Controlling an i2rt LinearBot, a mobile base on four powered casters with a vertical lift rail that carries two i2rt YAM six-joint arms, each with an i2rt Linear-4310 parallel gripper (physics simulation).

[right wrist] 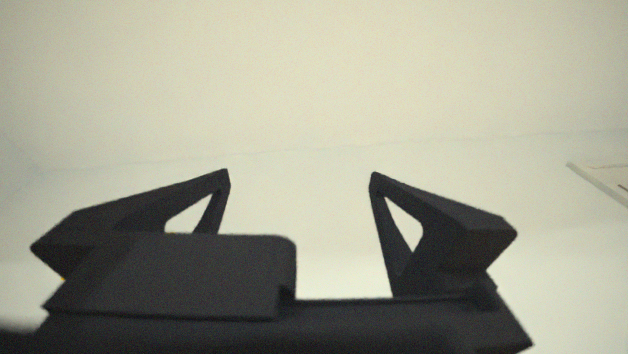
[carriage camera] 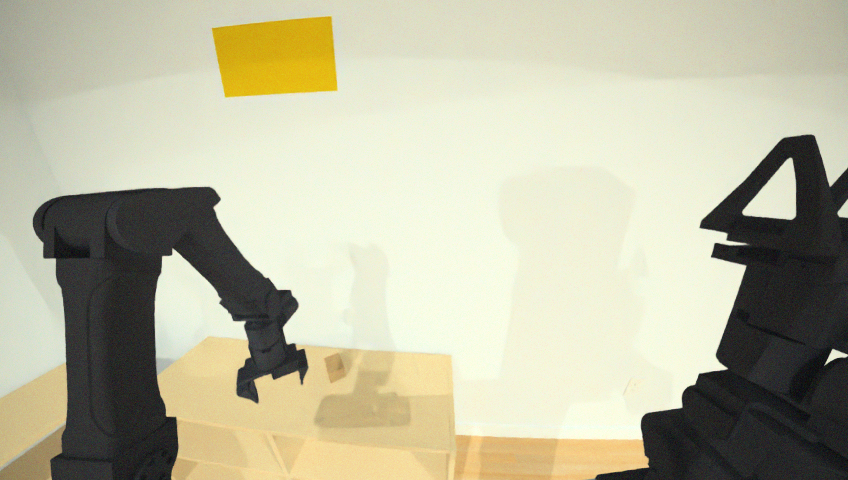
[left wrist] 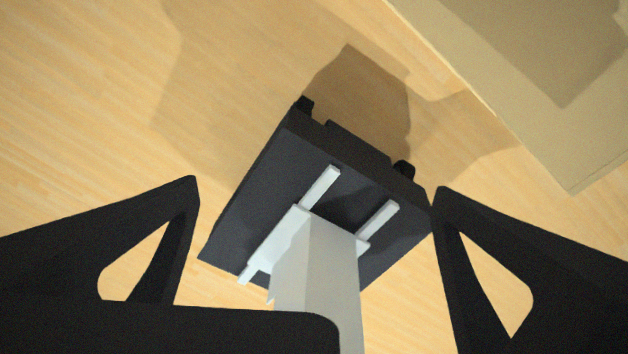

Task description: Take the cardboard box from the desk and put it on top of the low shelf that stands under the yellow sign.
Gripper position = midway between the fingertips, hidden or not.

I see my left gripper [carriage camera: 280,391] and my right gripper [right wrist: 300,178].
My left gripper also shows in the left wrist view [left wrist: 316,194].
